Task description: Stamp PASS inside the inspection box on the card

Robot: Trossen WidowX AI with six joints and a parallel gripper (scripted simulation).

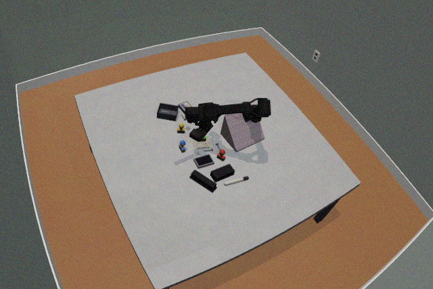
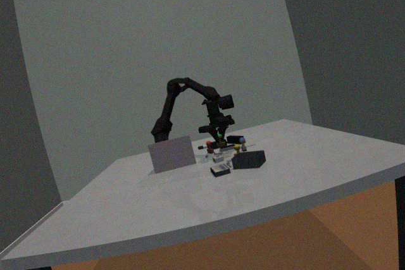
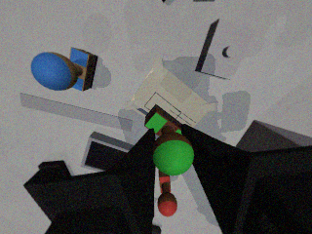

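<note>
My gripper tip is now 7 cm above the cream card and 1 cm past it. Round my gripper tip: green stamp right at my gripper tip; then dark ink pad 10 cm to the left, 6 cm below, 5 cm ahead; then blue stamp 10 cm ahead, 5 cm below, 3 cm to the right.
</note>
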